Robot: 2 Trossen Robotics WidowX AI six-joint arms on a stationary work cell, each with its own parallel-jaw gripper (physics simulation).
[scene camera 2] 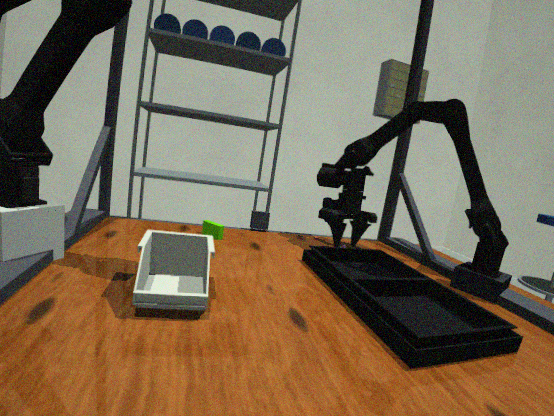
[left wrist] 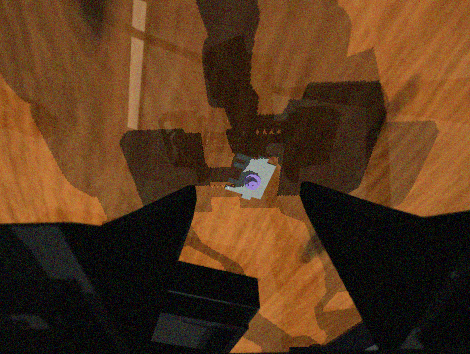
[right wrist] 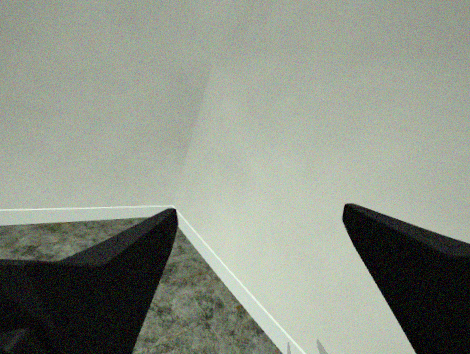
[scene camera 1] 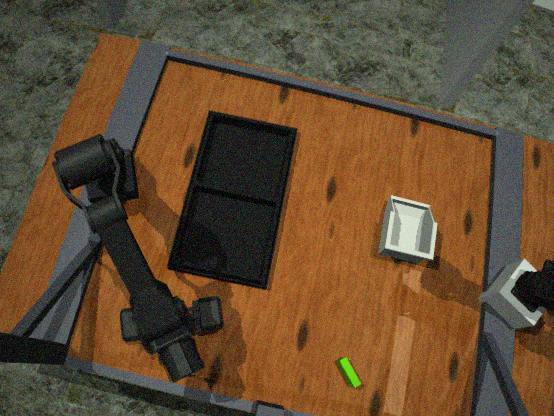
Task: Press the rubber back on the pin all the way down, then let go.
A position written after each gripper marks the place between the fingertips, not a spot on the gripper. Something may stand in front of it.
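Observation:
Scene camera 2 shows the left gripper (scene camera 2: 344, 246), open and empty. In scene camera 1: the left gripper (scene camera 1: 177, 319) and a black two-compartment tray (scene camera 1: 229, 222). In the left wrist view: the left gripper (left wrist: 247, 190) together with the tray (left wrist: 201, 303). In the right wrist view: the right gripper (right wrist: 259, 214), open and holding nothing.

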